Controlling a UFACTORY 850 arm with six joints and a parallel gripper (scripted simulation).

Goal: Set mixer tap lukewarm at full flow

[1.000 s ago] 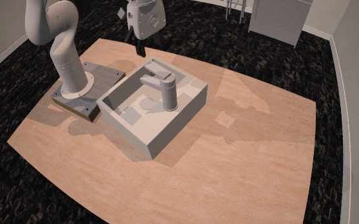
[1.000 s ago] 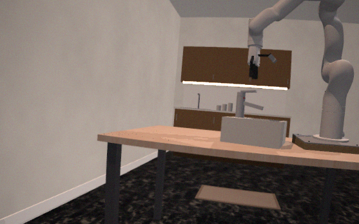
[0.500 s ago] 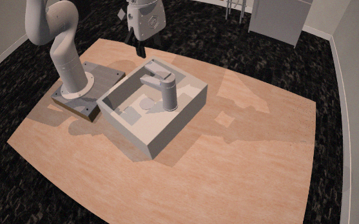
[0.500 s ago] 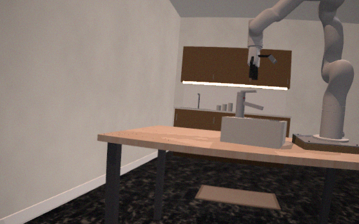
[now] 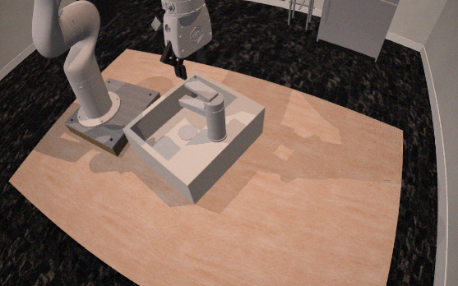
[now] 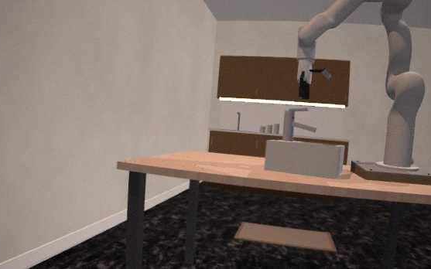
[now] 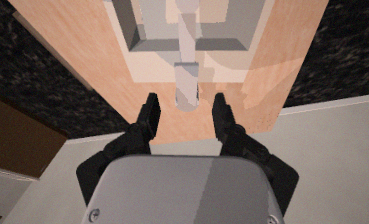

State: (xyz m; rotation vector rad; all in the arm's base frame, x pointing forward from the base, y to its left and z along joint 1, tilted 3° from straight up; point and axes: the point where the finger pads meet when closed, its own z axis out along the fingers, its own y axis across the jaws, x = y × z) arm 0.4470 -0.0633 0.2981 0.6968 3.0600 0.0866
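My hand is 7 cm above the flat lever, 2 cm short of it and 1 cm to the left of it. From my hand the other things lie so: grey mixer tap (12 cm below, 4 cm ahead, 2 cm to the right); then grey sink basin (30 cm below, 5 cm behind, 2 cm to the left).
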